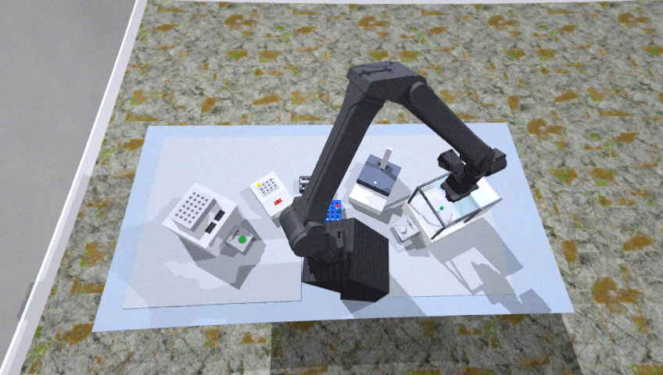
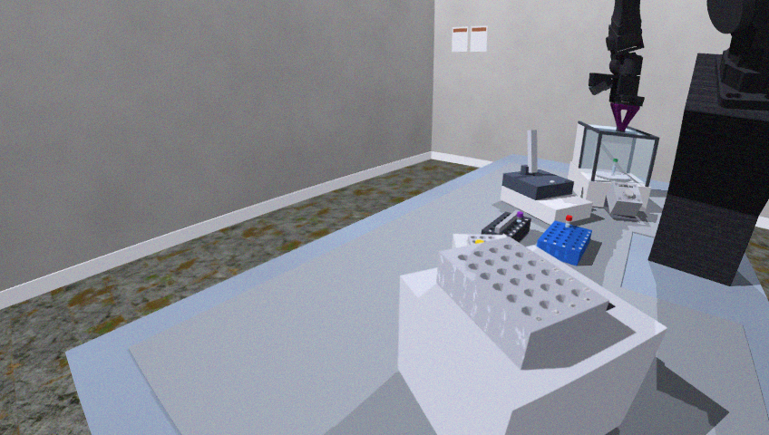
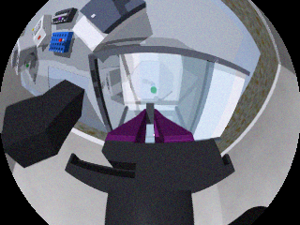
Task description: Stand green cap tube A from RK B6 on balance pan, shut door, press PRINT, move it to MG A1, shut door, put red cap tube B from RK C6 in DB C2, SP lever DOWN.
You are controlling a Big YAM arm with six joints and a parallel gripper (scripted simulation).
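Right now my hand is 14 cm above the round pan. From my hand the other things lie so: balance door 3 cm to the right, 1 cm below, 1 cm ahead; then white print key 15 cm below, 13 cm to the left, 6 cm behind; then SP lever 20 cm ahead, 18 cm to the left, 8 cm below.
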